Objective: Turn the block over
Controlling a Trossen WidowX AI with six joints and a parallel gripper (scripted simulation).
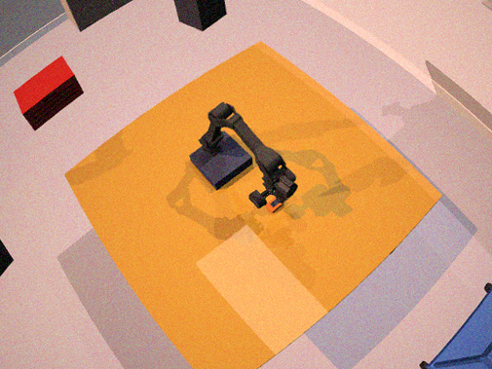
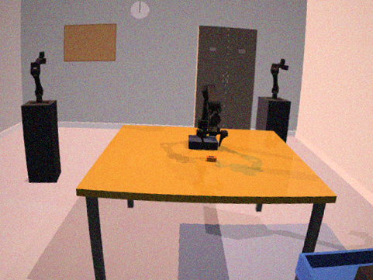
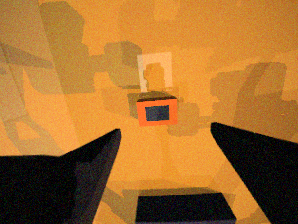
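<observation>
Now: the block 1 cm to the left of my gripper tip and 7 cm below it.
</observation>
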